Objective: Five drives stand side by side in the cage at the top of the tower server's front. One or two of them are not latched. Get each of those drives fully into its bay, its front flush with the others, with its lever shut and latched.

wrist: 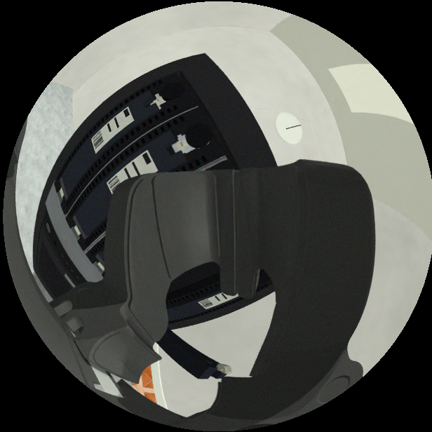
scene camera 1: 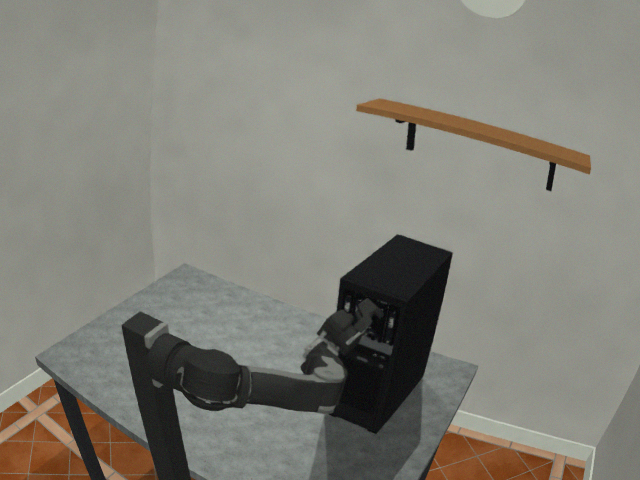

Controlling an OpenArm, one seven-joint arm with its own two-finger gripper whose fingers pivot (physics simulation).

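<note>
The black tower server (scene camera 1: 427, 320) (wrist: 227, 105) stands on the table, its drive cage at the top front. In the wrist view two drives (wrist: 80, 172) (wrist: 95, 205) with white labels sit side by side, their levers lying shut. Part of another drive (wrist: 212, 301) shows below the fingers. One dark lever (wrist: 192, 357) with a pale catch at its end stands swung out from the cage front, below the fingers in the wrist view. My gripper (scene camera 1: 373, 310) (wrist: 244, 235) is shut, with nothing visible between its fingers, in front of the cage. It hides the middle drives and the lever's drive body.
The grey table (scene camera 1: 227, 315) carries the tower. The arm (scene camera 1: 289, 387) reaches across it from a dark post (scene camera 1: 155, 413) at the near side. A wooden shelf (scene camera 1: 475, 131) is fixed to the wall above and behind the tower. A grey strip (wrist: 75, 245) crosses the tower front below the cage.
</note>
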